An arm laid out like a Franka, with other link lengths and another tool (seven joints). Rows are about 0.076 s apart.
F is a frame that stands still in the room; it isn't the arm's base.
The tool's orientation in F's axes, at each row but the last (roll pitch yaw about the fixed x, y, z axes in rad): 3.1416 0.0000 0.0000; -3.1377 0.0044 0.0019; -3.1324 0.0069 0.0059; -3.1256 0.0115 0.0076; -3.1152 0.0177 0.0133
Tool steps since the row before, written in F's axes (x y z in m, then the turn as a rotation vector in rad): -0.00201 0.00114 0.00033 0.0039 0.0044 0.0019; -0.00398 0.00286 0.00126 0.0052 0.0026 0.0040; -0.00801 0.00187 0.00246 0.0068 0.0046 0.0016; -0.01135 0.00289 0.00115 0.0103 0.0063 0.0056; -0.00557 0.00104 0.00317 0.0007 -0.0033 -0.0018
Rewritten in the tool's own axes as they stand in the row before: -0.00201 -0.00114 -0.00033 0.0039 -0.0044 -0.0019; -0.00398 -0.00287 -0.00123 0.0052 -0.0026 -0.0040; -0.00802 -0.00194 -0.00239 0.0068 -0.0046 -0.0016; -0.01134 -0.00299 -0.00097 0.0103 -0.0063 -0.0056; -0.00561 -0.00119 -0.00304 0.0007 0.0034 0.0017
